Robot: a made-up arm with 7 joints. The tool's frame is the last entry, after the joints. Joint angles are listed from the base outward.
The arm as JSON. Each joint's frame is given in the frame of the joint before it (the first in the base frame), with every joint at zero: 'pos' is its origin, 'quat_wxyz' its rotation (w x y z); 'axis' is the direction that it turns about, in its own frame. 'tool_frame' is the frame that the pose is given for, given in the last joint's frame.
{
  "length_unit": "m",
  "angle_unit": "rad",
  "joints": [
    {
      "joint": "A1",
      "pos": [
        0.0,
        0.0,
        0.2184
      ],
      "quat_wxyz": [
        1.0,
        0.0,
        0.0,
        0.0
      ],
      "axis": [
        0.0,
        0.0,
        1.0
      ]
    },
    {
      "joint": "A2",
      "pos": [
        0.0,
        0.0,
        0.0
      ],
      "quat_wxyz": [
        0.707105,
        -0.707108,
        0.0,
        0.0
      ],
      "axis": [
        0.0,
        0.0,
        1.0
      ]
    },
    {
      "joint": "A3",
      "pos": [
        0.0,
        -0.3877,
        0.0
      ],
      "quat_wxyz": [
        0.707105,
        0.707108,
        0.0,
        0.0
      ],
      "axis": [
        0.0,
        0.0,
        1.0
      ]
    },
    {
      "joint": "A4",
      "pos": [
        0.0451,
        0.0,
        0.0
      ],
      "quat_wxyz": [
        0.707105,
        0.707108,
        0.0,
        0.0
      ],
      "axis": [
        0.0,
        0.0,
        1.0
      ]
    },
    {
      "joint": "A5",
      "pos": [
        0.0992,
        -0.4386,
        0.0
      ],
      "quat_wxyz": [
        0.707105,
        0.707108,
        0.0,
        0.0
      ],
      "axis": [
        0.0,
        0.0,
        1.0
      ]
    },
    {
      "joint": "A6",
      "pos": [
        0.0,
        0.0,
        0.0
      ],
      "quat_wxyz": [
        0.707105,
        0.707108,
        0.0,
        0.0
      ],
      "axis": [
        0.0,
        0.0,
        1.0
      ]
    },
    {
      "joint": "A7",
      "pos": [
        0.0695,
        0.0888,
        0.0
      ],
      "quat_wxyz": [
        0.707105,
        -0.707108,
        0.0,
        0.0
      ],
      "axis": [
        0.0,
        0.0,
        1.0
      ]
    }
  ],
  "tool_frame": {
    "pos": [
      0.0,
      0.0,
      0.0
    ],
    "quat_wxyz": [
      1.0,
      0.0,
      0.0,
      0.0
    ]
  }
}
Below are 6 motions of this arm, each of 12 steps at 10 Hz.
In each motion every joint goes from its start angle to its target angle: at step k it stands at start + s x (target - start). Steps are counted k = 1, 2, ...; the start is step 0. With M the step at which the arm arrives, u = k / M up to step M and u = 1 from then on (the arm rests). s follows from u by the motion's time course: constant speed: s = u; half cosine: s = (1 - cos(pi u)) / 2; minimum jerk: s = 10 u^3 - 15 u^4 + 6 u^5.
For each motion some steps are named. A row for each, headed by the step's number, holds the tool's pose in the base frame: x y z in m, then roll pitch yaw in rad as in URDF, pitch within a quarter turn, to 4 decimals.
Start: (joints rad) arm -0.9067 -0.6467 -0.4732 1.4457 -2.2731 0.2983 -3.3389
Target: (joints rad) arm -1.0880 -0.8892 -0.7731 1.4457 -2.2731 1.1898 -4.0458
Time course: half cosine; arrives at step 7
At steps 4, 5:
4: -0.3129 -0.2185 0.8549 -1.0944 -0.3159 1.8239
5: -0.3842 -0.1685 0.8368 -1.2090 -0.3622 1.5741

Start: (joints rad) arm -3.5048 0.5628 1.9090 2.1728 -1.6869 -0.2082 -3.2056
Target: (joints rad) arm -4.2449 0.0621 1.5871 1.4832 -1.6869 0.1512 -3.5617
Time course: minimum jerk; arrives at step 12
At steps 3, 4, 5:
3: -0.3228 -0.2880 0.9548 -0.8774 0.2093 3.0405
4: -0.3231 -0.3120 0.9330 -0.9901 0.1542 2.8924
5: -0.3357 -0.3384 0.8973 -1.1258 0.0690 2.7085

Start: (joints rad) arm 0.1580 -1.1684 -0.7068 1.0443 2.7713 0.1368 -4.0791
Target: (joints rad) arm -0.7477 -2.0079 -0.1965 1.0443 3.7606 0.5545 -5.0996
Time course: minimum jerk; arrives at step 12
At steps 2, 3, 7, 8, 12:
2: 0.0422 -0.3502 0.6485 0.6631 -0.7812 1.7041
3: -0.0005 -0.3372 0.6634 0.5554 -0.7398 1.7084
7: -0.3074 -0.0727 0.7068 -0.1393 -0.4595 1.4439
8: -0.3491 0.0305 0.6904 -0.2854 -0.4237 1.3437
12: -0.3680 0.2002 0.6430 -0.4909 -0.3937 1.1910

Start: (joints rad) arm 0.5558 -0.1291 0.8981 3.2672 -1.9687 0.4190 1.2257
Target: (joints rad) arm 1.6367 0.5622 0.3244 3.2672 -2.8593 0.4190 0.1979
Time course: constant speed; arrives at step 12
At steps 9, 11, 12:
9: 0.0852 0.2513 1.1069 0.1110 -0.3826 2.7066
11: 0.0350 0.3633 1.0708 0.2388 -0.2188 2.4603
12: -0.0039 0.4133 1.0484 0.2601 -0.1165 2.3558

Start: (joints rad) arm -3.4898 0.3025 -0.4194 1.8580 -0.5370 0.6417 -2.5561
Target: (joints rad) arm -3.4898 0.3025 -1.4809 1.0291 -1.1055 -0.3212 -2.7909
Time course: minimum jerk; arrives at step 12
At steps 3, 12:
3: -0.5142 0.4817 0.6513 -2.6027 1.0460 -0.6609
12: -0.0059 0.5739 0.4180 -2.1424 0.5593 -0.4099

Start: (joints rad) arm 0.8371 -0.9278 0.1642 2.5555 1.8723 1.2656 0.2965
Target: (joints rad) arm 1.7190 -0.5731 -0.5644 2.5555 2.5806 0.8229 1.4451
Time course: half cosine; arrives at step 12
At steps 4, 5, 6, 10, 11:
4: -0.2888 -0.4252 1.0015 -0.8243 -1.1189 0.9136
5: -0.2029 -0.4335 1.0267 -0.8195 -0.9443 1.0990
6: -0.1127 -0.4277 1.0495 -0.7914 -0.7699 1.2936
10: 0.1422 -0.3138 1.0974 -0.6038 -0.3190 2.0008
11: 0.1647 -0.2933 1.1005 -0.5758 -0.2830 2.0901

